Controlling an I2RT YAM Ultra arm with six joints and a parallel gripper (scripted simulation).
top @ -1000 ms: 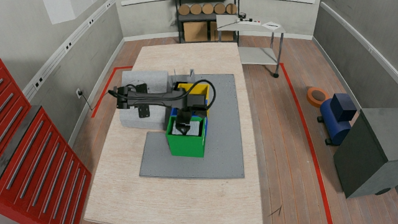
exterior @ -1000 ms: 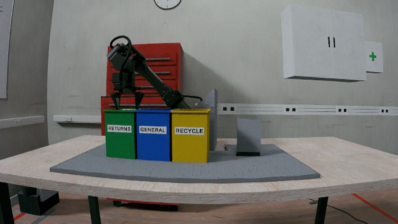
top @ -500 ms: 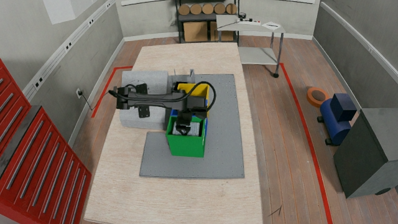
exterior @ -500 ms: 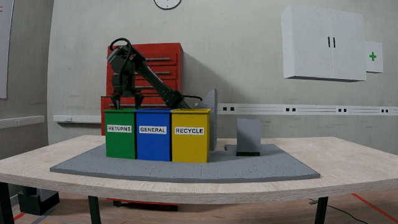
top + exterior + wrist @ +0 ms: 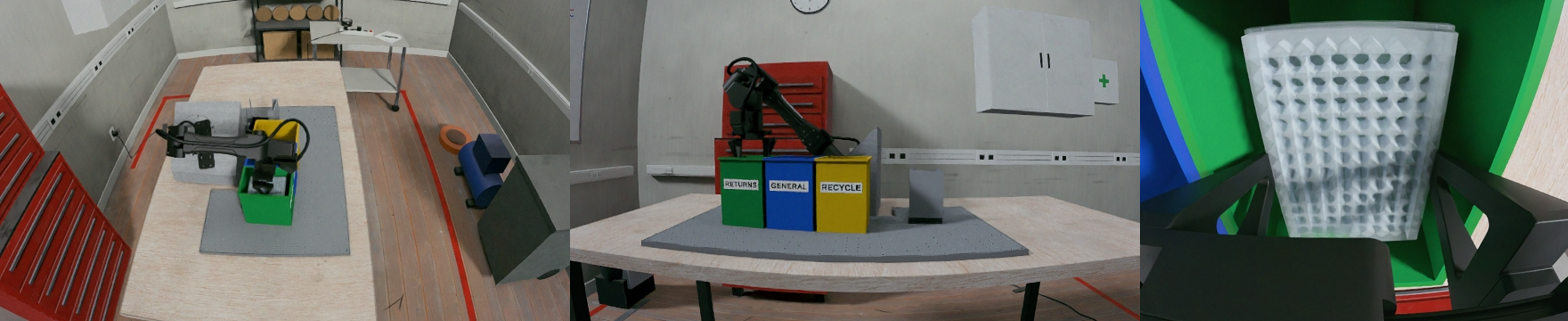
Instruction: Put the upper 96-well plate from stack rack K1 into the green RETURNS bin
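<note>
The clear 96-well plate is 1 cm below my hand. Round my hand: yellow recycle bin 26 cm to the left, 7 cm below, 3 cm ahead; blue general bin 13 cm to the left, 7 cm below, 2 cm ahead; green returns bin 7 cm below.
</note>
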